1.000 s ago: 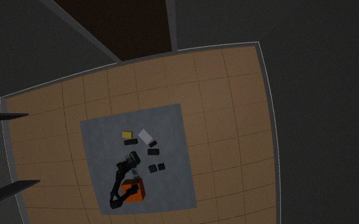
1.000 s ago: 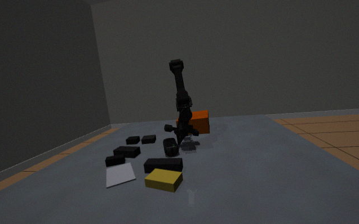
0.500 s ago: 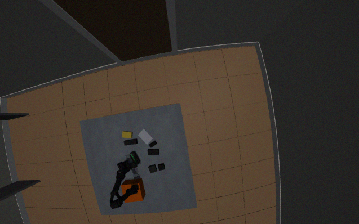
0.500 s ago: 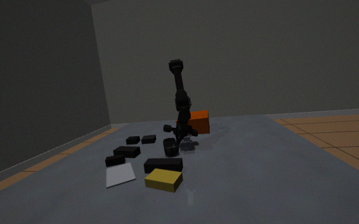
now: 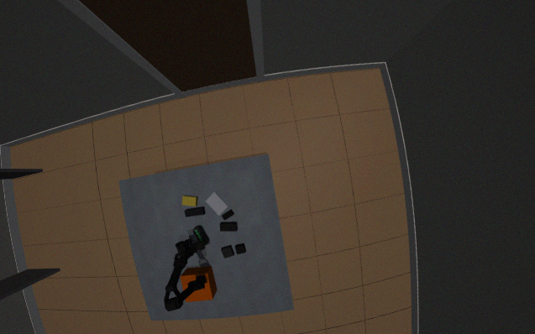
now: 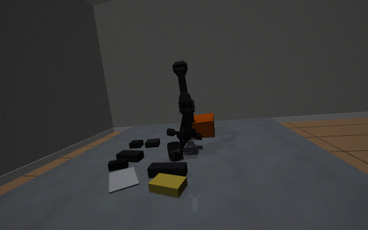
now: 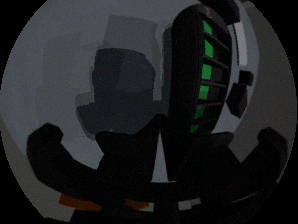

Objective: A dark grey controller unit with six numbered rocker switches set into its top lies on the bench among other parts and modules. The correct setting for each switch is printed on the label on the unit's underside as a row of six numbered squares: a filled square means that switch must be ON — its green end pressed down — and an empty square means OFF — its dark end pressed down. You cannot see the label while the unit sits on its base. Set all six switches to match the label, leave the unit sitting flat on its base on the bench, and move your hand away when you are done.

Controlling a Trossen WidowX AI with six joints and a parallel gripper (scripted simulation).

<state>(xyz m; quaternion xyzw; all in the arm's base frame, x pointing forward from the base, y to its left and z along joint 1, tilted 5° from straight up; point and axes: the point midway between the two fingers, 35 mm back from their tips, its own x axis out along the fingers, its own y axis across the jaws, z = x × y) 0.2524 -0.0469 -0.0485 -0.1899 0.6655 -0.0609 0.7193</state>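
Right now my gripper tip is 250 mm short of the black module, 40 mm to the left of it and 10 mm below it. Round my gripper tip: yellow block 340 mm ahead, 30 mm to the right, 10 mm above; then white plate 250 mm ahead, 230 mm to the right.
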